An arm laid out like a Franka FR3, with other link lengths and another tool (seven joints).
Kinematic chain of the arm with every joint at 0, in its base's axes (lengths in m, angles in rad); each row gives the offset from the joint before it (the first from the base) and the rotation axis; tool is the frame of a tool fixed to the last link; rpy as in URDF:
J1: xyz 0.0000 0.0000 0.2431 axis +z
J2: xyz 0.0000 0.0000 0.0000 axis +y
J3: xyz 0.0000 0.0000 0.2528 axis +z
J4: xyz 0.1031 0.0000 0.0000 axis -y
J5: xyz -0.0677 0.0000 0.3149 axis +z
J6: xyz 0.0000 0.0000 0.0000 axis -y
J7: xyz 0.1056 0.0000 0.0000 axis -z
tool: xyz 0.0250 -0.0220 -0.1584 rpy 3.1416 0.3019 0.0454
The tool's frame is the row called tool.
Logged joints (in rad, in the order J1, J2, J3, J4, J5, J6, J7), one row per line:
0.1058, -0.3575, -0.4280, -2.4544, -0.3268, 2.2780, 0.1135
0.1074, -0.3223, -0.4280, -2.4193, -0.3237, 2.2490, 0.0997
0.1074, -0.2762, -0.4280, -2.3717, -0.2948, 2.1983, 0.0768
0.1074, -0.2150, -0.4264, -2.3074, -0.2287, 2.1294, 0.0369
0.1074, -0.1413, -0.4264, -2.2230, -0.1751, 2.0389, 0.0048
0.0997, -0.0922, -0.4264, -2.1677, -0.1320, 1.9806, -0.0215
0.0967, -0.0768, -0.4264, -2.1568, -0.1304, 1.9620, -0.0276
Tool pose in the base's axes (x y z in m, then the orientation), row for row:
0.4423, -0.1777, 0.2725, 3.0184, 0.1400, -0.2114
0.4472, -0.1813, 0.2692, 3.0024, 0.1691, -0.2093
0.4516, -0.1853, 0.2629, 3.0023, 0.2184, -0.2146
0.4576, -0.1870, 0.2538, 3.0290, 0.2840, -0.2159
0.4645, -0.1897, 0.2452, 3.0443, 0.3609, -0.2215
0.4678, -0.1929, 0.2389, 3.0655, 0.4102, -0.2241
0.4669, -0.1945, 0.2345, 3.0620, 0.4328, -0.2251
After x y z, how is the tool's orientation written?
As angles about the fixed x, y, z axes (roll, pitch, yaw), in radians.
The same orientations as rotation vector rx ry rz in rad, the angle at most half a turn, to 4 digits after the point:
3.0098, -0.3062, -0.2306
2.9941, -0.2966, -0.2755
2.9920, -0.2992, -0.3502
3.0131, -0.3020, -0.4488
3.0180, -0.3085, -0.5664
3.0295, -0.3166, -0.6426
3.0216, -0.3148, -0.6772

